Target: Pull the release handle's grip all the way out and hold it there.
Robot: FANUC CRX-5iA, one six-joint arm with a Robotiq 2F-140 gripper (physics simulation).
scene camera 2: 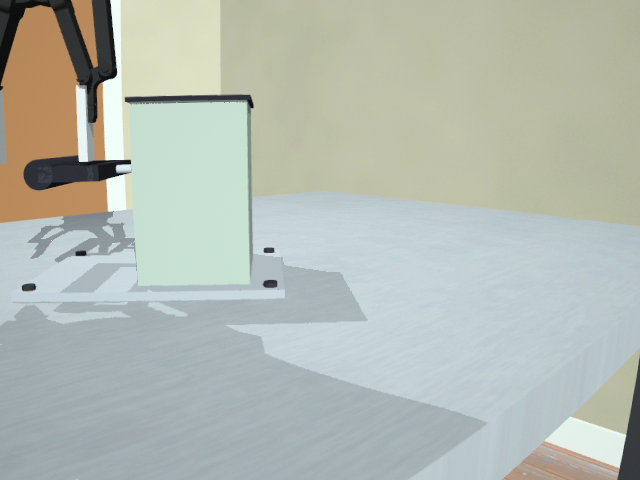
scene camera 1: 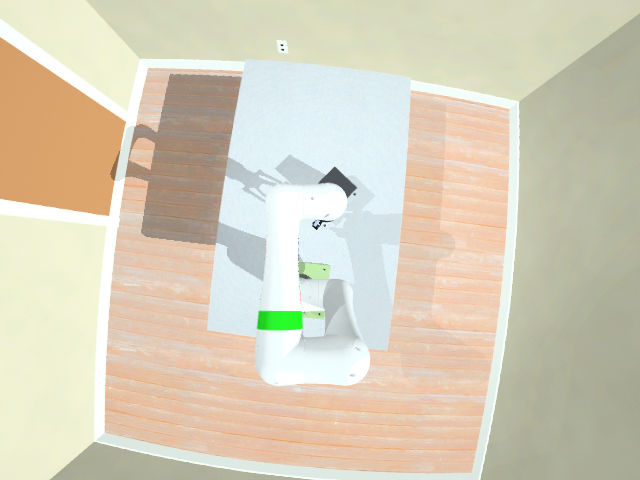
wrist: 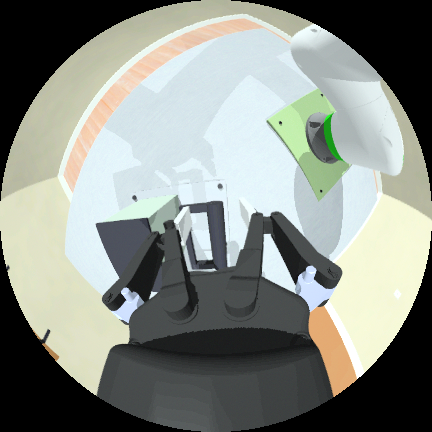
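Note:
The release handle's dark grip (scene camera 2: 41, 174) (wrist: 217, 235) is a round bar on two side arms, standing out from a pale green box (scene camera 2: 191, 191) (wrist: 165, 212) with a dark lid (scene camera 1: 341, 183). A short white rod (scene camera 2: 124, 168) shows between handle and box. My gripper (scene camera 2: 43, 126) (wrist: 214, 210) is partly open, pointing down above the handle, with nothing between its fingers. In the wrist view one white fingertip is on the box side of the bar and the other on its outer side. In scene camera 2 the tips reach about the height of the grip's top. Arm hides the handle in scene camera 1.
The box stands on a white base plate (scene camera 2: 103, 296) with black bolts, on the pale table (scene camera 1: 320, 113) (scene camera 2: 439, 289). The white arm (scene camera 1: 281, 258) (wrist: 360, 100) rises from a green mounting plate (scene camera 1: 315, 269) (wrist: 290, 125). Walls surround the table.

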